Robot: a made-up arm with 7 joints.
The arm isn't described. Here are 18 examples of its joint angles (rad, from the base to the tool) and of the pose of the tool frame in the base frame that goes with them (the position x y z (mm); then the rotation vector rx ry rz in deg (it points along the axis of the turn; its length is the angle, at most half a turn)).
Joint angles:
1: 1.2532 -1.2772 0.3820 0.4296 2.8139 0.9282 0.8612
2: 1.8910 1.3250 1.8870 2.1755 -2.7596 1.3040 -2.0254
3: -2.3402 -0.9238 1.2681 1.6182 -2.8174 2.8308 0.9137
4: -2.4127 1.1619 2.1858 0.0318 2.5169 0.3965 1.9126
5: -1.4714 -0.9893 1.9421 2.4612 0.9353 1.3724 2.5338
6: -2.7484 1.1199 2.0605 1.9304 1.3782 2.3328 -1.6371
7: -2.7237 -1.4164 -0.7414 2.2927 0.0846 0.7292 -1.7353
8: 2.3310 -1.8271 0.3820 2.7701 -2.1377 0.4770 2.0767
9: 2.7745 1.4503 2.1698 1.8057 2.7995 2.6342 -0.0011
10: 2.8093 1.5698 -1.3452 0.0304 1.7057 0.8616 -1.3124
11: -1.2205 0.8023 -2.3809 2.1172 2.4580 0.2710 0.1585
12: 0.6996 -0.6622 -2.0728 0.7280 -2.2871 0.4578 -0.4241
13: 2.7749 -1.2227 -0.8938 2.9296 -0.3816 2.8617 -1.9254
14: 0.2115 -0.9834 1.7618 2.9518 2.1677 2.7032 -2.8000
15: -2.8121 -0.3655 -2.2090 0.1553 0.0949 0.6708 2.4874
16: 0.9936 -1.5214 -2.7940 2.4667 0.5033 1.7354 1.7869
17: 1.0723 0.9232 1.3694 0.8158 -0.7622 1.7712 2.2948
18: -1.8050 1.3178 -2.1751 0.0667 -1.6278 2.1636 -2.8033
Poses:
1: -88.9 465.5 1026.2 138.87 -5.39 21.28
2: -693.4 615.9 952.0 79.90 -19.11 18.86
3: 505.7 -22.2 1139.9 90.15 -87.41 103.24
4: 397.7 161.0 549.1 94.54 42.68 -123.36
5: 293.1 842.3 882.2 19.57 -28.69 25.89
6: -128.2 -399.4 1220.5 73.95 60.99 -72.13
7: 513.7 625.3 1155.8 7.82 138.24 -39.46
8: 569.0 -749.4 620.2 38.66 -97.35 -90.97
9: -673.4 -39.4 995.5 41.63 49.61 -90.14
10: 433.6 38.2 560.4 -40.60 18.89 168.09
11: -298.9 -270.1 1440.8 -152.85 -0.28 -27.89
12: 258.9 -433.2 370.4 -3.94 47.42 161.15
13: 576.6 -16.5 929.0 -3.81 59.54 -44.49
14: -621.4 -208.9 937.7 -46.38 -0.07 132.14
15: -75.7 214.8 234.4 -18.15 31.58 43.01
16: -202.8 -693.5 306.1 59.83 -35.98 -102.05
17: -382.4 254.6 387.4 -50.62 17.97 154.45
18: 11.3 316.8 881.3 -41.89 -153.92 -28.98
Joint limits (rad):
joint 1: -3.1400..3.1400
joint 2: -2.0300..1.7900
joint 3: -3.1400..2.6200
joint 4: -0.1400..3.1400
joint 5: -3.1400..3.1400
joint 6: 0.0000..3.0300
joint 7: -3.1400..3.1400
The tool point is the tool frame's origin. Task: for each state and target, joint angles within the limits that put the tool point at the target. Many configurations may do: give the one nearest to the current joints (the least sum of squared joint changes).
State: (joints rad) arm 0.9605 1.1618 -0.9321 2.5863 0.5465 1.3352 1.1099
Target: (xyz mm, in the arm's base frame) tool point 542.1 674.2 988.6
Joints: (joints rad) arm 1.0852 0.9336 -0.9420 2.7728 0.5559 1.2833 1.1111
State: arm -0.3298 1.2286 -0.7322 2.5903 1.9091 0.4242 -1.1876
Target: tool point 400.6 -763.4 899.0
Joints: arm -0.5967 0.9924 -0.9374 2.3650 1.9476 0.1164 -1.1884
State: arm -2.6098 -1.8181 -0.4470 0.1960 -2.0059 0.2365 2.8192
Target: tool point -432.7 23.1 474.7
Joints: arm -2.8638 -0.7874 -0.7447 0.0352 -2.0068 0.6293 2.8306
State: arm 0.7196 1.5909 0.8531 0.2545 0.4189 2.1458 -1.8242
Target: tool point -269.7 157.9 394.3
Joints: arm 0.5928 1.3639 0.6610 0.6710 0.3819 2.0561 -1.8225
